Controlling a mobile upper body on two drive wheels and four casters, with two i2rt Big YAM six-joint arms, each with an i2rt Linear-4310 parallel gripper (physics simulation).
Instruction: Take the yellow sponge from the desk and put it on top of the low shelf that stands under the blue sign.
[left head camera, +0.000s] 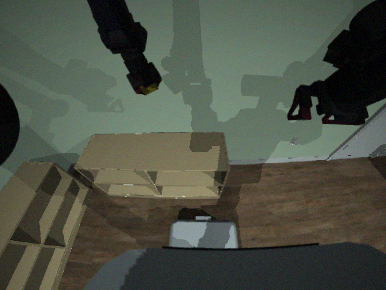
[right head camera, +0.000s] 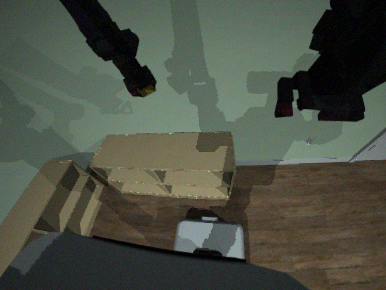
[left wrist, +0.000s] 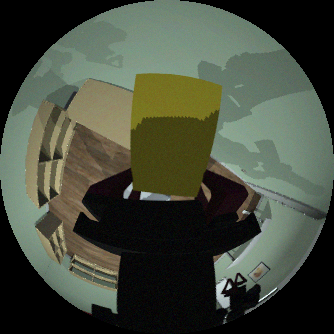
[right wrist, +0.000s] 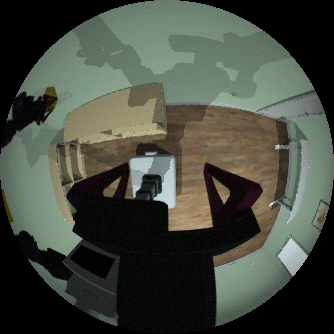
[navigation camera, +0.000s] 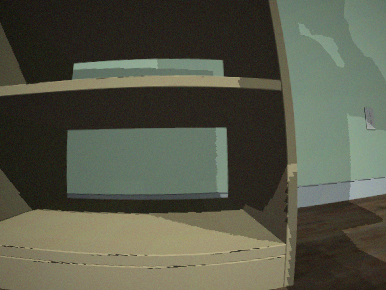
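In the left head camera view I can see my right gripper, and the right wrist view shows me that gripper as well. My left gripper is in the pictures with my right gripper, and so is a yellow sponge.
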